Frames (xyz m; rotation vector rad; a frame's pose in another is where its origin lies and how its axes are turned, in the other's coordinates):
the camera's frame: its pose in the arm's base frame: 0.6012 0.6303 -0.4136 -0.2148 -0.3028 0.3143
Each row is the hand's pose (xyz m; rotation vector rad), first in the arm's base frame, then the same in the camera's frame.
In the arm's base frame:
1: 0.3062 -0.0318 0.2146 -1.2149 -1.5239 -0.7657
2: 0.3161 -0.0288 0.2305 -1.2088 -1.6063 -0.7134
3: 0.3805 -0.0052 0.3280 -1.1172 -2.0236 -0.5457
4: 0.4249 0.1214 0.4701 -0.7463 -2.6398 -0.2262
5: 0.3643 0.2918 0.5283 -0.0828 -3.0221 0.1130
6: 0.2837 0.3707 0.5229 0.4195 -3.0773 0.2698
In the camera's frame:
1: -0.3265 -0.6943 0.5756 -1.3533 -0.9913 -0.8794
2: -0.3125 -0.6983 0.5877 -1.3508 -1.0755 -0.8318
3: -0.2210 -0.7184 0.6615 -1.3055 -1.5038 -0.6876
4: -0.1019 -0.6488 0.7998 -1.0289 -2.1669 -0.4377
5: -0.0849 -0.4888 0.9010 -0.4713 -2.6597 -0.2075
6: -0.1330 -0.3924 0.9346 -0.0250 -2.8198 -0.1230

